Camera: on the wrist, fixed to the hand. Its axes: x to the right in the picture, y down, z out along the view.
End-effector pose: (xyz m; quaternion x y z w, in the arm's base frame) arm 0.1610 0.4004 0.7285 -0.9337 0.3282 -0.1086 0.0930
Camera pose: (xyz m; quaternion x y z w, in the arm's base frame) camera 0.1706 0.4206 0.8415 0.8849 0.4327 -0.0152 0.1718
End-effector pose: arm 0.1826 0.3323 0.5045 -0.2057 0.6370 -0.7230 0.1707
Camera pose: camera 0.1209 0.4216 0.5430 0.6928 -0.4073 0.4562 0.3821
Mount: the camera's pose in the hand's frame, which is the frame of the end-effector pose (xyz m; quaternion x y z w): 0.0105 -0.0489 -0.1038 -0.2007 -0.0941 -0.7117 0.6666
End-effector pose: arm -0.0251 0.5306 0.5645 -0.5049 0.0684 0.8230 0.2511
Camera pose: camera 0.0774 0.5385 0.5124 -0.3582 -0.5025 0.4311 0.6582
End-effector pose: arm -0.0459 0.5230 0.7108 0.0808 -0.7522 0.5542 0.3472
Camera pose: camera 0.0160 0.5999 0.7703 0.5717 -0.5878 -0.0362 0.5713
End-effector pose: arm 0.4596 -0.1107 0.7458 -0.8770 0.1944 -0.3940 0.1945
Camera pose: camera 0.3956 -0.0939 0.8402 0.7991 0.4338 0.2795 0.3085
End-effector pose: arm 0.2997 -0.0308 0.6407 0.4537 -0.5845 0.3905 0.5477
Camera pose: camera 0.3764 0.0532 0.6590 0.6453 -0.1966 -0.2895 0.6791
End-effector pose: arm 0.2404 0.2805 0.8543 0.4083 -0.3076 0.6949 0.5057
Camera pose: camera 0.2588 0.3871 0.8147 0.4550 -0.1015 0.0032 0.8847
